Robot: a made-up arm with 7 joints.
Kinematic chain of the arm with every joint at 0, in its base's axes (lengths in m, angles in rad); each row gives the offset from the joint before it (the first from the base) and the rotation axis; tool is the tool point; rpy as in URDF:
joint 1: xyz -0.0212 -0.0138 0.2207 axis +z
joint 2: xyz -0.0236 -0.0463 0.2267 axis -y
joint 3: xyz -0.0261 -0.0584 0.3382 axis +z
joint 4: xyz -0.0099 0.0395 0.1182 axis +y
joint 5: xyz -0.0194 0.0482 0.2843 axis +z
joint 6: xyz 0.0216 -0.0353 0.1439 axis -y
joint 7: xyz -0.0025 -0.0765 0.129 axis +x
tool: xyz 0.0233 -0.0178 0.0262 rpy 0 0 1.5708
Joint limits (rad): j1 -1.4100..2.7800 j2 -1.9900..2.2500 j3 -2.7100..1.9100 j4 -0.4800..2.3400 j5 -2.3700..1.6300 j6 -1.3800..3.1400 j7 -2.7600..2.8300
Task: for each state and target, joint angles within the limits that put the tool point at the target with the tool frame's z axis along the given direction. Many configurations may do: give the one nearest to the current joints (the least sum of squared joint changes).
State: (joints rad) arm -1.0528 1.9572 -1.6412 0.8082 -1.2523 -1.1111 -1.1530
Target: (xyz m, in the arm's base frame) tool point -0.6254 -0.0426 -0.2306 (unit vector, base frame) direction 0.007 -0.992 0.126
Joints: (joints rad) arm -0.7421 2.2500 -1.9522 0.9861 -0.9886 -1.0275 -0.8792
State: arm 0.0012 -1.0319 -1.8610 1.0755 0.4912 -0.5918 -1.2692
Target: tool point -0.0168 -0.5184 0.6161 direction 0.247 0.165 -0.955
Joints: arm -0.1577 -0.7341 -1.4445 1.9105 -0.3468 -1.2126 -1.2992
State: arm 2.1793 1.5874 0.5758 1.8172 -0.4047 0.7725 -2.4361
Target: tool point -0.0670 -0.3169 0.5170 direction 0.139 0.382 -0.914
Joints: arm 2.4288 2.0928 1.1496 2.3400 -0.0151 0.3166 -2.4510
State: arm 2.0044 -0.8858 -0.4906 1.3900 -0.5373 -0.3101 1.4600
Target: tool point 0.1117 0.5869 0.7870 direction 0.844 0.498 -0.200
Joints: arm 1.9407 -0.2312 -0.3403 1.4364 -0.1014 -0.5670 0.9565
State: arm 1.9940 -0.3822 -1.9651 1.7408 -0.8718 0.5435 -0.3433
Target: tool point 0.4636 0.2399 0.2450 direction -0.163 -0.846 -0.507
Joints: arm 1.7049 -1.2446 -1.1101 2.3400 -1.3809 0.2955 -0.9656
